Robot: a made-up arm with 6 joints.
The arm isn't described. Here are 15 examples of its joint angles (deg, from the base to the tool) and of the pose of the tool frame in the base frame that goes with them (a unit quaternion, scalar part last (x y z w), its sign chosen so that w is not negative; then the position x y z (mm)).
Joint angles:
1: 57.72 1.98 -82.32 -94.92 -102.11 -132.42
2: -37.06 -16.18 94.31 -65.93 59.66 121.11
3: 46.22 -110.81 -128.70 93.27 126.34 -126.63
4: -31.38 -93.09 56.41 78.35 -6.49 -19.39
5: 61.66 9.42 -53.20 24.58 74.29 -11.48
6: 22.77 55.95 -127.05 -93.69 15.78 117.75
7: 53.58 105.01 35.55 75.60 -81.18 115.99
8: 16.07 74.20 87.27 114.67 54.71 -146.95
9: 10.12 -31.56 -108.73 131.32 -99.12 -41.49
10: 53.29 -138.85 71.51 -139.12 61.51 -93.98
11: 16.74 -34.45 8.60 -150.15 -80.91 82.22
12: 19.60 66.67 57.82 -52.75 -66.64 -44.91
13: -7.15 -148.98 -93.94 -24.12 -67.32 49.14
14: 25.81 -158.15 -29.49 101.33 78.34 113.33
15: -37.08 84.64 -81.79 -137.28 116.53 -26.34
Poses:
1: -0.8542 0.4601 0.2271 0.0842 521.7 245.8 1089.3
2: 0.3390 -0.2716 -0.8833 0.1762 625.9 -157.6 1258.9
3: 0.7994 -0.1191 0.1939 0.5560 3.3 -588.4 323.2
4: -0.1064 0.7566 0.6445 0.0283 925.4 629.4 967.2
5: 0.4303 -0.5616 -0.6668 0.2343 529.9 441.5 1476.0
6: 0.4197 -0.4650 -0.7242 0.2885 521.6 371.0 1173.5
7: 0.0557 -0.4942 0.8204 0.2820 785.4 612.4 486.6
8: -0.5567 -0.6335 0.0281 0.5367 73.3 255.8 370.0
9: 0.3610 0.3840 -0.1020 0.8437 140.0 -549.0 1105.8
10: -0.1389 0.3719 0.7946 0.4593 290.9 -509.9 1000.5
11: 0.1582 -0.1972 -0.7399 0.6234 156.1 626.1 670.4
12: -0.5675 -0.7867 0.2307 0.0765 -386.4 -16.4 584.9
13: 0.8332 -0.5480 0.0250 0.0697 535.2 876.7 310.2
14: -0.1898 0.0315 0.3530 0.9156 164.5 22.0 192.4
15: 0.1823 0.8736 -0.3966 0.2152 401.6 177.4 1231.6
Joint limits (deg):
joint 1: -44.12..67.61
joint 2: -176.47..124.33
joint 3: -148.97..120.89
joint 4: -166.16..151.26
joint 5: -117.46..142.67
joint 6: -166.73..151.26
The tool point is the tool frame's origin. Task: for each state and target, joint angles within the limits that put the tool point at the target. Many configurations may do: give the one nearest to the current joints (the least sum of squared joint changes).
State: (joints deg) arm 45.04 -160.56 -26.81 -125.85 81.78 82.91
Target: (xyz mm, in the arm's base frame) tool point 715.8 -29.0 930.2
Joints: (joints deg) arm 13.41 -161.23 -41.43 -90.64 48.48 91.22
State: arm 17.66 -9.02 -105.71 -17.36 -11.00 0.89
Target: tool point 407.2 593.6 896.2
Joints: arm 2.71 -6.12 -85.54 -47.94 -11.12 -3.17
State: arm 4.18 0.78 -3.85 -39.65 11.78 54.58
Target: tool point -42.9 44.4 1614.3
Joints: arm -2.13 -36.67 -2.20 -32.33 25.17 58.32
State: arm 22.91 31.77 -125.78 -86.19 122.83 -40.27
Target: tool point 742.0 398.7 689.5
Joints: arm -1.33 -4.82 -93.82 -94.86 133.60 -29.70
